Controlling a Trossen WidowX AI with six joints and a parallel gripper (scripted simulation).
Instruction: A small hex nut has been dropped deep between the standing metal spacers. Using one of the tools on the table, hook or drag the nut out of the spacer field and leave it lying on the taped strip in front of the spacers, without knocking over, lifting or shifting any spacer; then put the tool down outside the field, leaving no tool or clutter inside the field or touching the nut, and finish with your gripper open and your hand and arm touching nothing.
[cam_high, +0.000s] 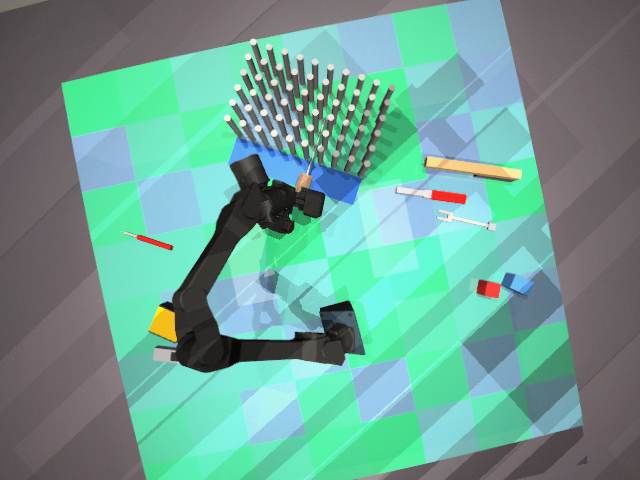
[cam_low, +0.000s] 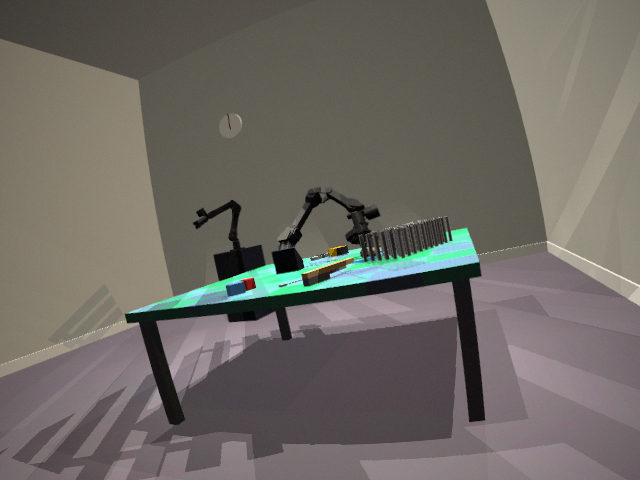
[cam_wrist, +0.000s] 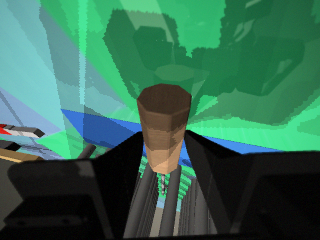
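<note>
My gripper tip is 60 mm short of the blue taped strip, 20 mm to the right of it and 20 mm above it. The rest, counted from my gripper tip: red screwdriver: 90 mm behind, 470 mm to the left, 10 mm below; then hex nut: 200 mm ahead, 80 mm to the right, 20 mm below; then wire hook tool: 100 mm ahead, 40 mm to the right.
</note>
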